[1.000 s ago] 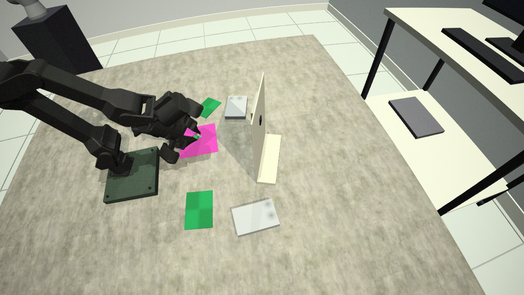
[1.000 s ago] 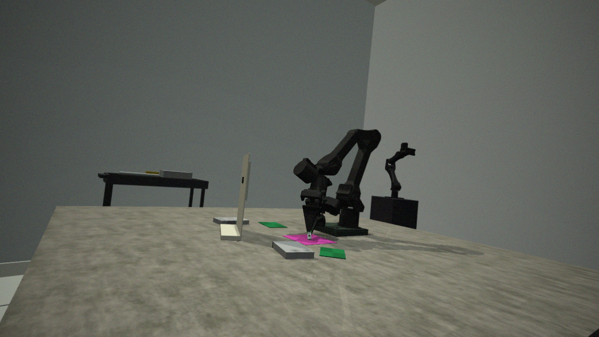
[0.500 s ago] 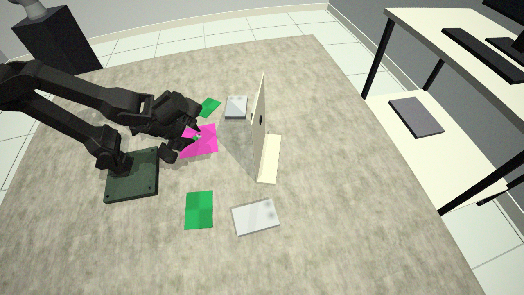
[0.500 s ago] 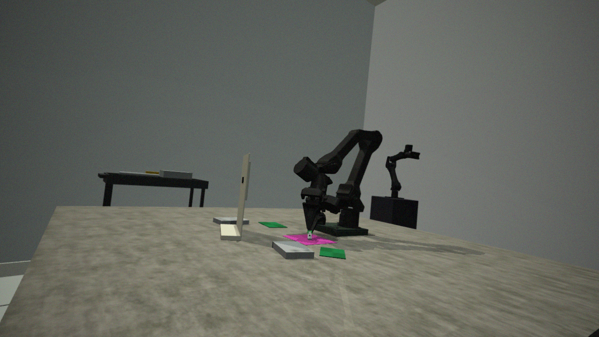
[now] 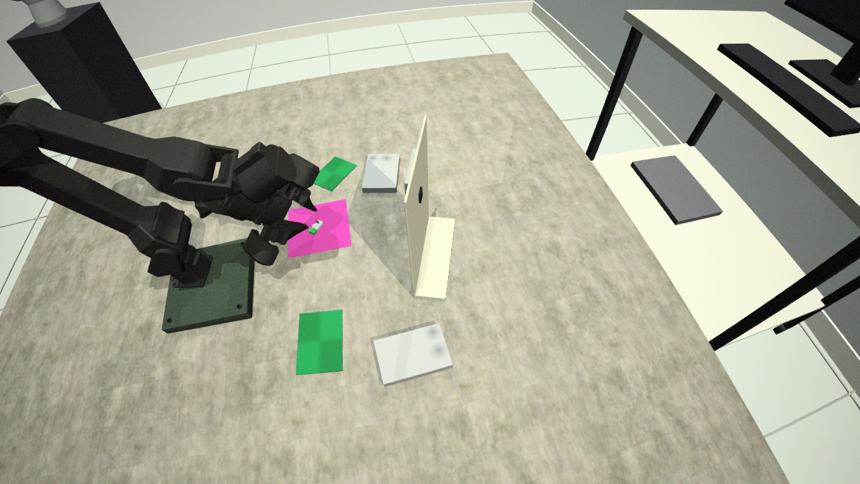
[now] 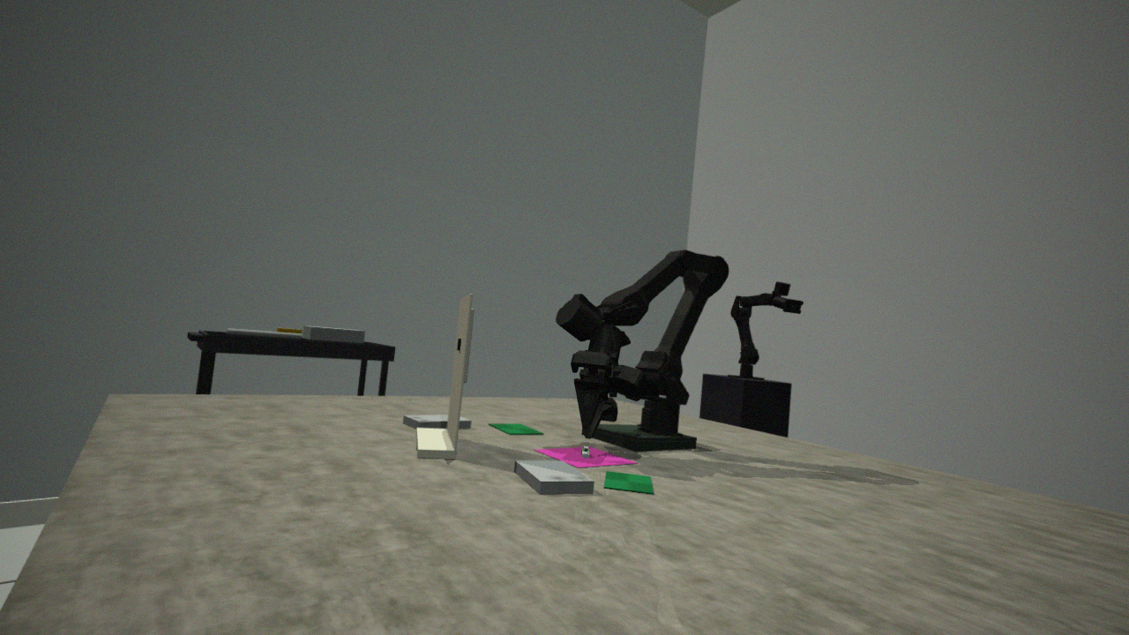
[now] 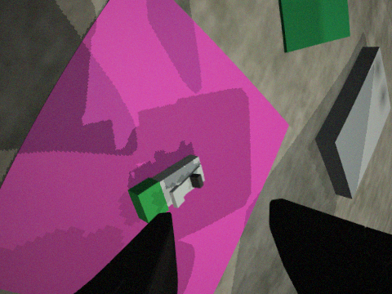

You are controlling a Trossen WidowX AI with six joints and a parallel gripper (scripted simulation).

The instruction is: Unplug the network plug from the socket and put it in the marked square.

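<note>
The network plug is 30 mm below my gripper tip. From my gripper tip the other things lie so: cream upright panel 210 mm ahead, 70 mm to the right, 70 mm above; marked square 10 mm to the left, 40 mm below.
</note>
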